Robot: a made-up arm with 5 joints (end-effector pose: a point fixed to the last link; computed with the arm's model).
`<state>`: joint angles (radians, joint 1 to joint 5).
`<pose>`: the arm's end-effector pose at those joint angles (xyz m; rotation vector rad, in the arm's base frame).
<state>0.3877 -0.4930 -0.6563 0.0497 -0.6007</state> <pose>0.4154 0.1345 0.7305 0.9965 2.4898 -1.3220</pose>
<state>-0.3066 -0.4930 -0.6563 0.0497 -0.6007</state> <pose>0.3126 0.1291 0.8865 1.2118 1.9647 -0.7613</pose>
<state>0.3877 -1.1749 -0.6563 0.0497 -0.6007</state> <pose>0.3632 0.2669 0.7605 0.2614 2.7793 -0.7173</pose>
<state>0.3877 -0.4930 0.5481 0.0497 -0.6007</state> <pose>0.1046 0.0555 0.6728 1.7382 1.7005 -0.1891</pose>
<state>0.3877 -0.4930 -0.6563 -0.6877 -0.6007</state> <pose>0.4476 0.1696 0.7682 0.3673 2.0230 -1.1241</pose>
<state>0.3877 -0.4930 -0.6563 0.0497 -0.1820</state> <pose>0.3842 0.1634 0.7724 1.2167 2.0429 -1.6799</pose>
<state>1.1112 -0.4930 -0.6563 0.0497 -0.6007</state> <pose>0.3909 0.1366 0.5377 -0.4147 -2.2176 1.4907</pose>
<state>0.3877 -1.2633 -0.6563 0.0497 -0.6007</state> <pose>0.3513 0.2802 0.7677 0.1655 2.7943 -0.6344</pose>
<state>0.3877 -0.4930 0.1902 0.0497 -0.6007</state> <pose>0.1904 0.0623 0.7282 1.5863 1.9790 -0.5147</pose>
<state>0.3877 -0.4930 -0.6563 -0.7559 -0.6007</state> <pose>0.4487 0.1741 0.7716 0.3156 1.9757 -1.1027</pose>
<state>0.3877 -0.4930 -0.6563 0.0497 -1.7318</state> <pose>0.4865 0.1735 0.5997 -0.1478 -3.0557 0.0189</pose>
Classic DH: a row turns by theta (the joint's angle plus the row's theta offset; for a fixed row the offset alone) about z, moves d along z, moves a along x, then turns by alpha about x. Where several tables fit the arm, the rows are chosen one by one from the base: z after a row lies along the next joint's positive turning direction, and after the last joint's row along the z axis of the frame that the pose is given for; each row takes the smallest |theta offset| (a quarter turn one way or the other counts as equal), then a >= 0, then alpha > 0; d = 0 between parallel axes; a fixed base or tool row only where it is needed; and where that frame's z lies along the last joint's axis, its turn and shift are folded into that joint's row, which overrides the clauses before.
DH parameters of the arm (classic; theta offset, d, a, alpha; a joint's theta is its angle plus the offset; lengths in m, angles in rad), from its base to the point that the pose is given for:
base (fixed): 0.0295 0.6645 0.1521 -1.5559
joint 1: 0.1831 0.1081 -0.0272 -1.5896
joint 2: 0.079 0.0778 0.2439 -1.4221
joint 3: -1.3963 -0.0588 -0.2132 -1.6421
joint 4: 1.4422 -0.0677 0.0133 1.5708
joint 5: -0.9925 -0.0806 0.1085 0.9536
tool (fixed): 1.8704 0.1154 0 0

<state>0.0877 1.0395 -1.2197 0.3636 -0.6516</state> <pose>0.2522 -0.2242 0.8046 -1.9792 -0.7603 1.2027</pose>
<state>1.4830 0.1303 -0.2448 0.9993 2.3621</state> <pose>0.3767 0.1511 0.3786 0.6809 2.0756 2.1850</pose>
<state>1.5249 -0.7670 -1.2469 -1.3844 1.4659</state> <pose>0.1729 0.3169 0.5342 0.6197 1.5506 -1.2697</pose>
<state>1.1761 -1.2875 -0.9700 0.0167 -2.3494</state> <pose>0.2088 0.5258 0.5256 0.7972 -1.4387 -1.0737</pose>
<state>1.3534 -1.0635 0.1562 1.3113 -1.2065</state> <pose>0.1312 0.2029 0.6121 -1.0224 -1.2793 -0.3511</pose>
